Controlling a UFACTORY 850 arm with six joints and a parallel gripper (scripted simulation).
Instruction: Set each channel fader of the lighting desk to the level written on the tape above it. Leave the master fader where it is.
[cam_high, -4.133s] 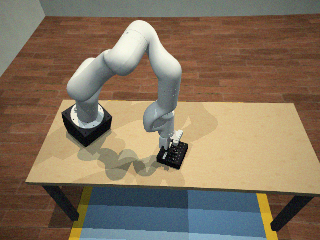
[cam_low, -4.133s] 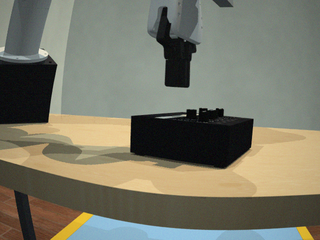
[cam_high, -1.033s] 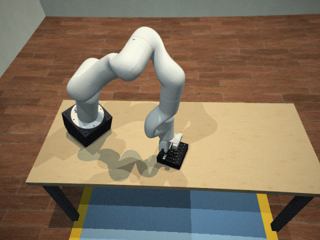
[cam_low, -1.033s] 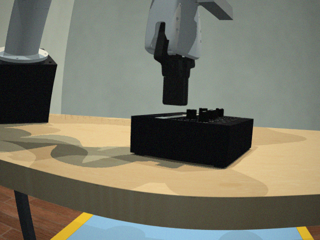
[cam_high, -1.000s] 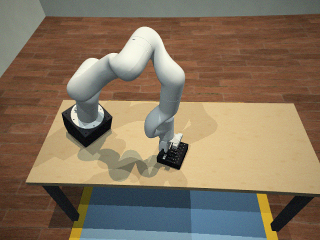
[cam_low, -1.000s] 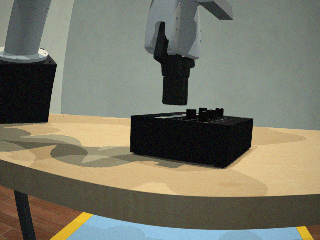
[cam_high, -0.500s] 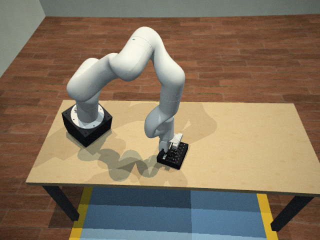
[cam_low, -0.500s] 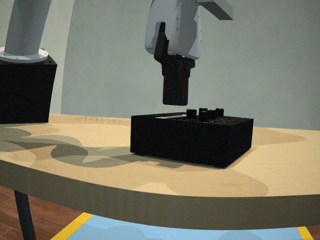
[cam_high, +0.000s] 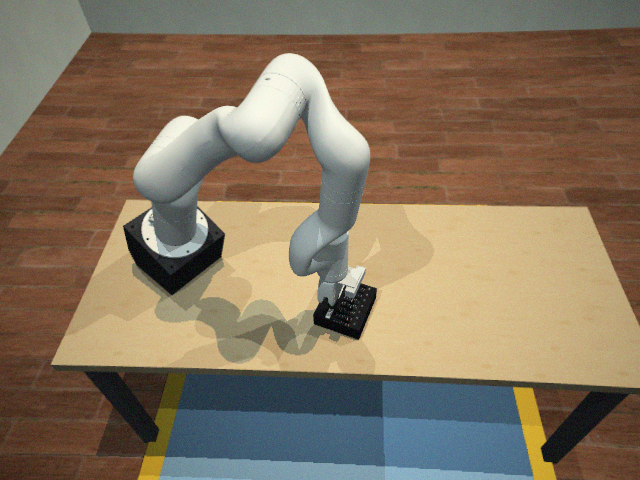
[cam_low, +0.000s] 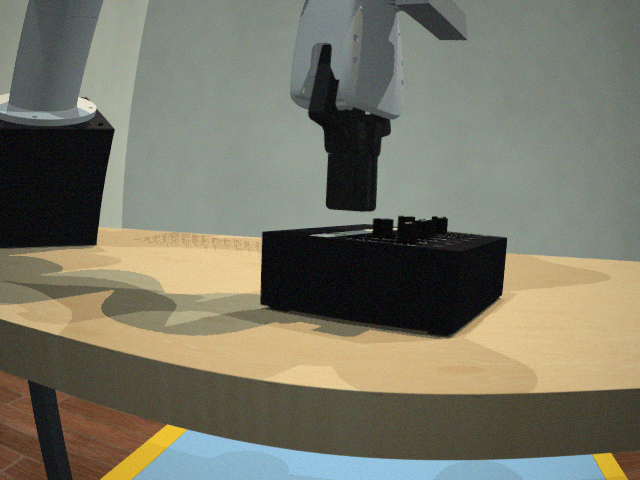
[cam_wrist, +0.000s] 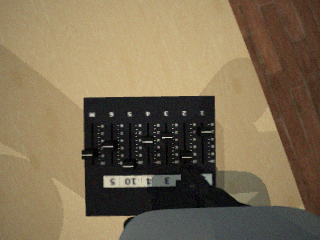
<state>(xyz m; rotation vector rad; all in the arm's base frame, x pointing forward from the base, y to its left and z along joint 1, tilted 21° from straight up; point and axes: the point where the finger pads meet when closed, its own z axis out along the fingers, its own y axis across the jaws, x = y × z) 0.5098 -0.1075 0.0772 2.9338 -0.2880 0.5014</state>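
Right now the master fader is 50 mm ahead of my hand, 100 mm to the left of it and 30 mm below it.
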